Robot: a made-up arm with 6 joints.
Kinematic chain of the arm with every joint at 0, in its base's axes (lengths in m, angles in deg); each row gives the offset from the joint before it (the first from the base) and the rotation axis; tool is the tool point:
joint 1: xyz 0 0 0.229 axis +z
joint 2: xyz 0 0.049 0 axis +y
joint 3: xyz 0 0 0.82 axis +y
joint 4: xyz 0 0 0.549 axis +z
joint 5: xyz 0 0 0 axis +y
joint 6: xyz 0 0 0.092 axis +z
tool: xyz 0 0 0
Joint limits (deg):
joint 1: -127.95..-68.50
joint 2: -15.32..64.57
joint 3: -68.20..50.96
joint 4: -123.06..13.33
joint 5: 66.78..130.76
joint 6: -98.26..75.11
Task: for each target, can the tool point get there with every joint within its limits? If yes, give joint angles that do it. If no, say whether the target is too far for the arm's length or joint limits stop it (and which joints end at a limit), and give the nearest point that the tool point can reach.
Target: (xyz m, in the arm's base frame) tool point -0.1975 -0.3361 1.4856
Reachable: yes | joints -115.30 28.27 -24.60 -112.23 99.82 -67.19
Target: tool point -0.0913 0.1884 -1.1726
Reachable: no: joint limits stop it (at a limit: joint 1, joint 2, joint 3) | nearest point -0.6929 -0.9507 0.2758 | short by 1.938 m
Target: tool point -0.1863 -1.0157 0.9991
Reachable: yes | joints -98.27 39.13 38.77 -104.88 101.21 -68.68
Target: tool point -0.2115 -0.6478 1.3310
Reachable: yes | joints -111.90 13.79 34.88 -2.28 79.56 25.35
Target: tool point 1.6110 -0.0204 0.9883
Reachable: no: too far | nearest point 0.5392 0.5800 1.1677 | short by 1.242 m
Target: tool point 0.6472 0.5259 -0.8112
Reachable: no: joint limits stop it (at a limit: joint 1, joint 2, joint 3, joint 4) | nearest point 0.4410 0.6092 1.0309 | short by 1.855 m
